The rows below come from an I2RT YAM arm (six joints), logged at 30 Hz.
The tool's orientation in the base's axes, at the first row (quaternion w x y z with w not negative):
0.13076 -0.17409 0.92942 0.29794
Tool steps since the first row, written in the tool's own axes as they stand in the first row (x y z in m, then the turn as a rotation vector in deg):
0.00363 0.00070 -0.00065 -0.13 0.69 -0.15
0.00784 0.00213 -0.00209 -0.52 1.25 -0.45
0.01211 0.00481 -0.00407 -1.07 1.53 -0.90
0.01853 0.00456 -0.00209 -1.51 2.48 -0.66
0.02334 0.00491 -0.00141 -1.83 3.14 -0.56
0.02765 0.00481 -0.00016 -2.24 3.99 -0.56
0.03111 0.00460 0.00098 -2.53 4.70 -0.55
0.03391 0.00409 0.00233 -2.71 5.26 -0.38
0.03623 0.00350 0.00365 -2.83 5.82 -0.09
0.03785 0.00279 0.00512 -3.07 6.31 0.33
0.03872 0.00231 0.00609 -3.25 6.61 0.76
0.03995 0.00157 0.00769 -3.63 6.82 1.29
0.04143 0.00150 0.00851 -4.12 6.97 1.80
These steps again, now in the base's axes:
-0.00366 -0.00075 -0.00039 -0.18 0.47 0.51
-0.00824 -0.00156 0.00001 -0.09 0.81 1.17
-0.01346 -0.00175 0.00145 0.23 0.89 1.86
-0.01890 -0.00233 -0.00246 0.28 1.86 2.30
-0.02330 -0.00284 -0.00449 0.32 2.51 2.67
-0.02698 -0.00322 -0.00702 0.35 3.25 3.25
-0.02987 -0.00355 -0.00922 0.33 3.87 3.70
-0.03201 -0.00382 -0.01152 0.29 4.45 3.91
-0.03369 -0.00405 -0.01366 0.21 5.08 4.01
-0.03467 -0.00411 -0.01574 0.29 5.76 4.01
-0.03513 -0.00410 -0.01705 0.39 6.29 3.89
-0.03572 -0.00401 -0.01912 0.73 6.86 3.71
-0.03692 -0.00394 -0.02031 1.18 7.40 3.55

